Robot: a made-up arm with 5 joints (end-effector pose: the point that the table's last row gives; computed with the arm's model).
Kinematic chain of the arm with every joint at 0, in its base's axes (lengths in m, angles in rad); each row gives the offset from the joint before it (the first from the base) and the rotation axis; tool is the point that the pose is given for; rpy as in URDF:
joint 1: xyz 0.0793 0 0.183 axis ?
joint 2: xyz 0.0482 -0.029 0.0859 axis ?
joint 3: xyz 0.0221 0 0.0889 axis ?
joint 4: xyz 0.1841 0 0.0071 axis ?
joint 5: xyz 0.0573 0.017 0 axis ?
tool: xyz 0 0 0 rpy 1.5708 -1.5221 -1.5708
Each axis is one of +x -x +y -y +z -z.
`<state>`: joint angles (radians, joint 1 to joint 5).
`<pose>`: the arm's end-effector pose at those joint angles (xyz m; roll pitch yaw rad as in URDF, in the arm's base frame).
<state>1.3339 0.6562 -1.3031 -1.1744 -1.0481</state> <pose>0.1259 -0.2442 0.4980 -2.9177 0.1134 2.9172</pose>
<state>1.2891 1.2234 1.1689 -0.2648 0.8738</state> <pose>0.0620 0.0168 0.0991 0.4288 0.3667 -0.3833</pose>
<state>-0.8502 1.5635 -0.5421 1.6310 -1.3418</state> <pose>0.2129 0.1340 0.0672 -1.0748 0.1590 -0.6351</pose>
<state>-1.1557 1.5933 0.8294 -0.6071 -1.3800</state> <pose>0.0858 -0.0151 0.0626 -0.2424 0.0343 -0.2772</pose>
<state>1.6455 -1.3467 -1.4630 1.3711 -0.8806</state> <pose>0.0824 0.2027 0.4203 3.0355 -0.0790 2.4296</pose>
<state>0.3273 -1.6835 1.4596 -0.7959 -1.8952</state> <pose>0.2320 -0.0645 0.3775 2.6219 0.1920 -1.5762</pose>
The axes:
joint 1: -z
joint 2: +y
joint 3: +y
joint 4: +y
joint 5: -x

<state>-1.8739 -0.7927 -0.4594 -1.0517 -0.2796</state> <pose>0.0869 0.0160 0.5667 -2.8591 0.6859 -0.8379</pose>
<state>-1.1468 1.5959 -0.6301 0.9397 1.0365</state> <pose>0.1841 0.2031 0.0431 0.2826 0.1818 2.1605</pose>
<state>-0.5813 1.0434 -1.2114 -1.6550 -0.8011</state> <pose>0.3384 0.1559 0.3878 -2.9504 0.1655 -1.6946</pose>
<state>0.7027 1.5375 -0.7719 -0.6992 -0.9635</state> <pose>0.3254 -0.2241 0.1235 1.4925 -0.5572 -2.2321</pose>
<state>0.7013 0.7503 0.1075 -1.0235 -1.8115</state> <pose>0.3063 -0.2074 0.1937 1.7435 0.2853 -2.2230</pose>
